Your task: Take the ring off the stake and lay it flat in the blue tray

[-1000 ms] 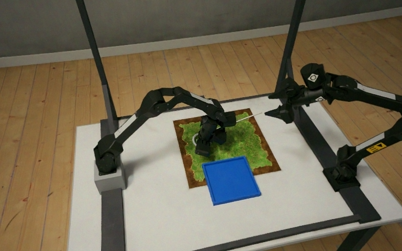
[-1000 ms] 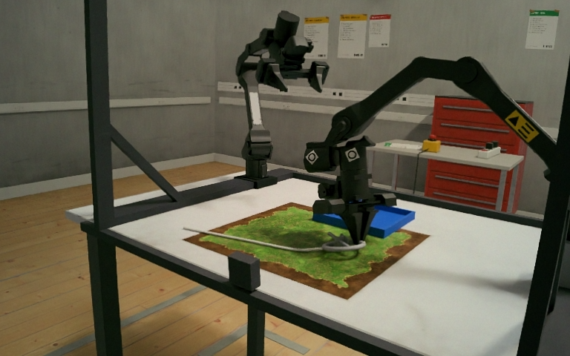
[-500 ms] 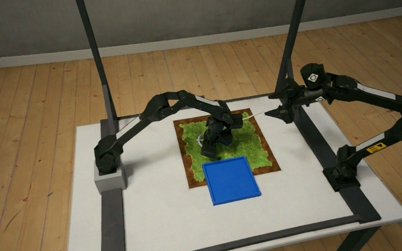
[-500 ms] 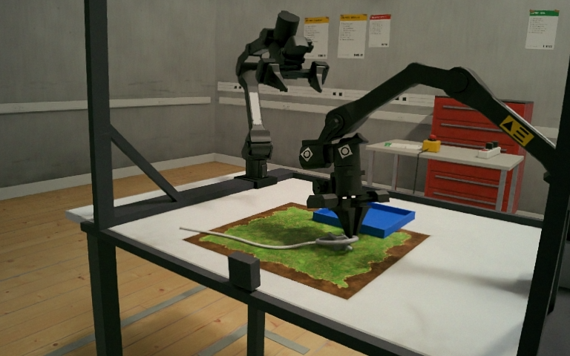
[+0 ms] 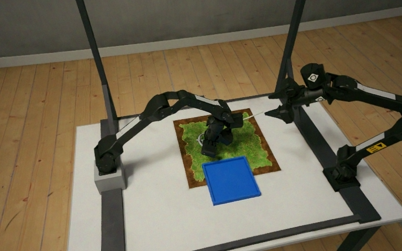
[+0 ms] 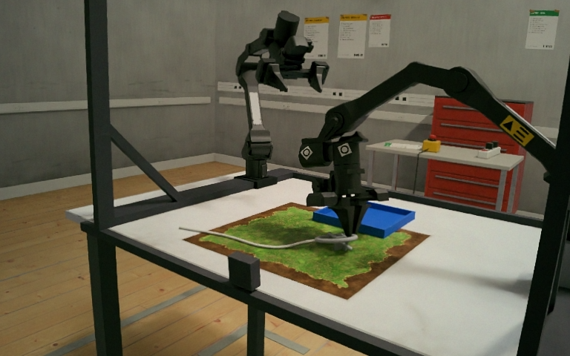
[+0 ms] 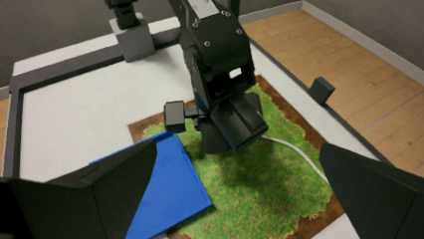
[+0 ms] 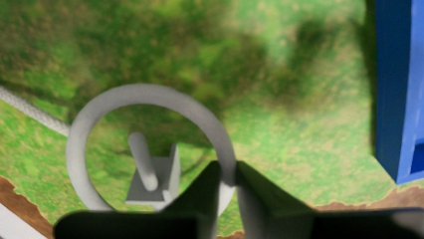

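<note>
Now: right hand 4 cm past the ring and 3 cm above it. From my right hand the other things lie so: grey stake (4 cm behind, 1 cm to the right, 4 cm below); then blue tray (16 cm ahead, 8 cm to the left, 4 cm below); then grass mat (4 cm behind, 7 cm to the left, 6 cm below).
</note>
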